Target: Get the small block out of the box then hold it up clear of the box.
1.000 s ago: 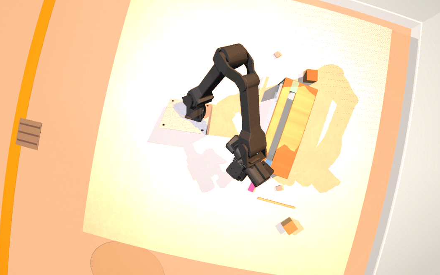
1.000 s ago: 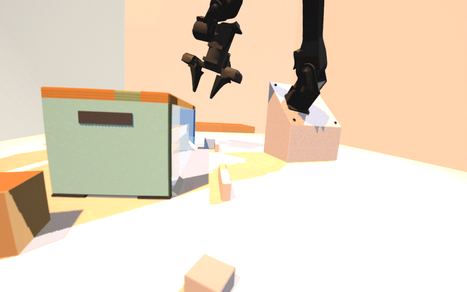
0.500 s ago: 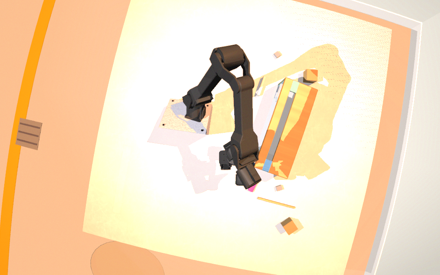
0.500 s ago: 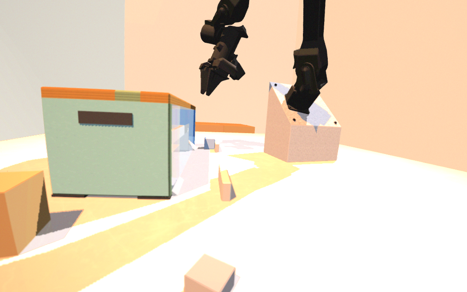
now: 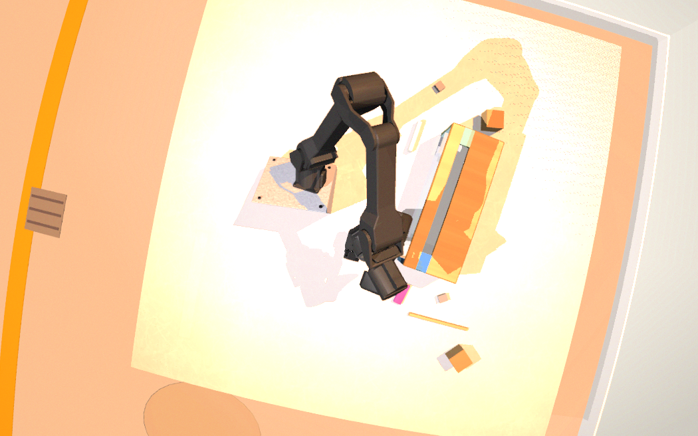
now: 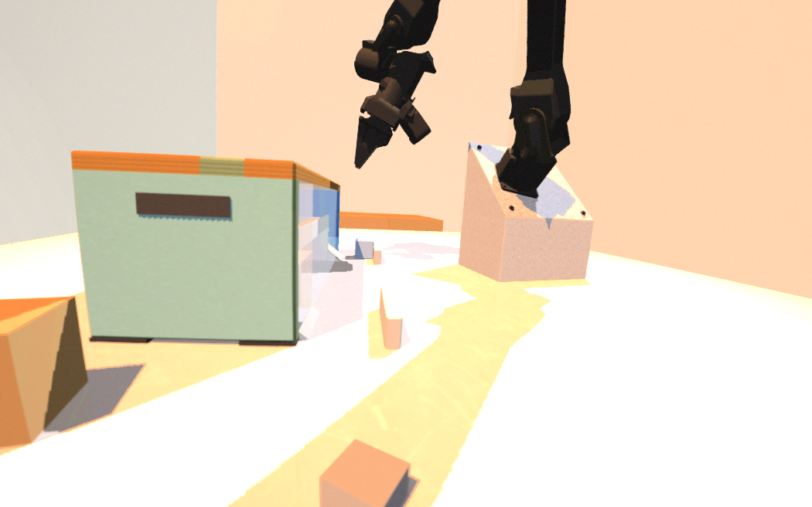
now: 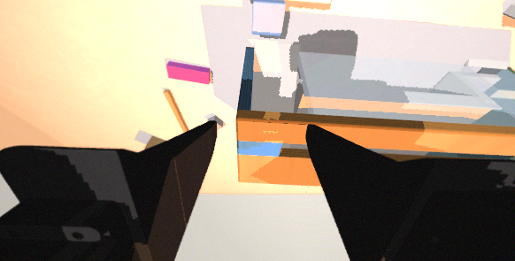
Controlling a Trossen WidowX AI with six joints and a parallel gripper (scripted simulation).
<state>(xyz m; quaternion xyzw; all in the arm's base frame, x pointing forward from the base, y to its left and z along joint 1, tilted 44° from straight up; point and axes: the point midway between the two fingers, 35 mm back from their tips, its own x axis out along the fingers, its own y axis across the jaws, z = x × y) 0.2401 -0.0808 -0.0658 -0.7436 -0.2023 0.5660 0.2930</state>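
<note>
Now: gripper tip 140 mm above the blue block and 20 mm past it. From my gripper tip the other things lie so: thin orange stick 200 mm ahead, 160 mm to the right, 160 mm below; then pink block 160 mm below, 110 mm to the right, 70 mm ahead; then box 170 mm to the left, 100 mm below, 70 mm ahead.
</note>
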